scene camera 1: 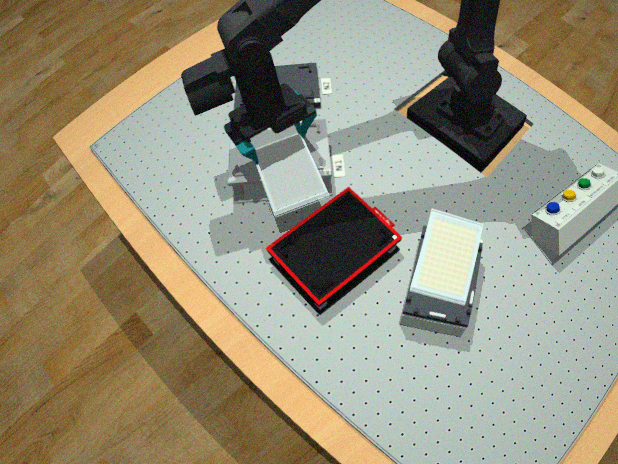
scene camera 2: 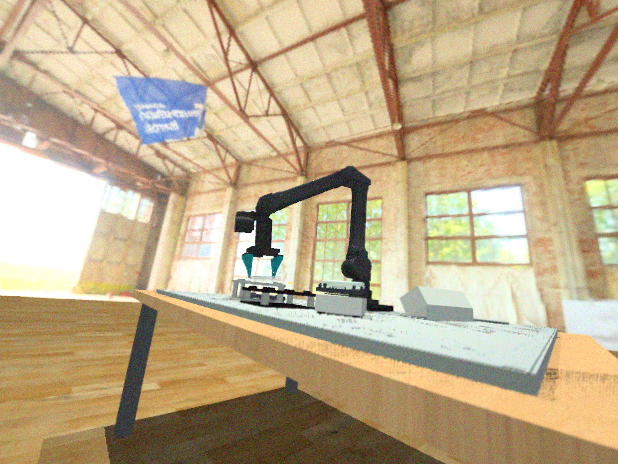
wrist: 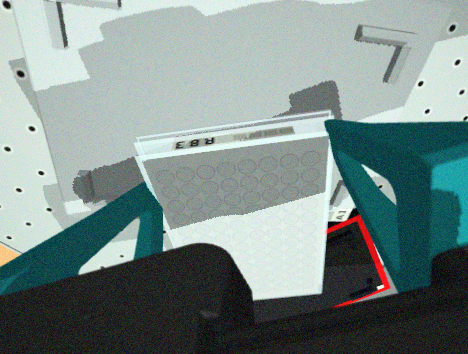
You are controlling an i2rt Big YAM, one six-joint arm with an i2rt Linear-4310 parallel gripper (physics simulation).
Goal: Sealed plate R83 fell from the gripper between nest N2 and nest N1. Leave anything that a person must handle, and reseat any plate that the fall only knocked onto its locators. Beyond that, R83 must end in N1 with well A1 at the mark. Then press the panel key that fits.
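Where they show: gripper, between the fingertips: (scene camera 1: 278,149) (scene camera 2: 261,278) (wrist: 236,164); arm's base, origin of its link: (scene camera 1: 470,115).
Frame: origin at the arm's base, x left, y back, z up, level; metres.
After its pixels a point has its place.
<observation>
My gripper (scene camera 1: 277,137) @[x -0.181, y -0.327, z 0.052 m] (scene camera 2: 262,266) @[x -0.181, y -0.327, z 0.052 m] (wrist: 236,164) @[x -0.181, y -0.327, z 0.052 m] has teal fingers and is shut on the long sides of the sealed white plate R83 (scene camera 1: 291,181) @[x -0.120, y -0.363, z 0.056 m] (wrist: 246,211) @[x -0.158, y -0.338, z 0.057 m]. The plate's label end with "R83" (wrist: 194,142) @[x -0.201, y -0.334, z 0.051 m] points away from the wrist camera. The plate hangs low over nest N1 (scene camera 1: 238,177) @[x -0.200, y -0.401, z 0.038 m], whose tag (scene camera 1: 338,165) @[x -0.122, y -0.252, z -0.019 m] lies to its right. I cannot tell if the plate touches the nest. Nest N2 (scene camera 1: 303,75) @[x -0.314, y -0.128, z -0.005 m] is behind the arm and bare. An A1 mark (wrist: 341,214) @[x -0.099, y -0.305, z 0.038 m] shows beside the right finger.
A black plate with a red rim (scene camera 1: 335,244) @[x -0.014, y -0.387, z 0.019 m] (wrist: 359,253) @[x -0.021, y -0.315, z 0.019 m] sits on a nest just in front of N1, close to R83's near end. A cream plate (scene camera 1: 447,255) @[x 0.134, y -0.312, z 0.055 m] sits on a grey nest (scene camera 1: 438,315) @[x 0.177, y -0.388, z 0.039 m] at the right. The grey key panel (scene camera 2: 436,304) @[x 0.298, y -0.123, z 0.018 m] and the arm base (scene camera 1: 468,120) @[x 0.012, y -0.039, z 0.027 m] stand farther right.
</observation>
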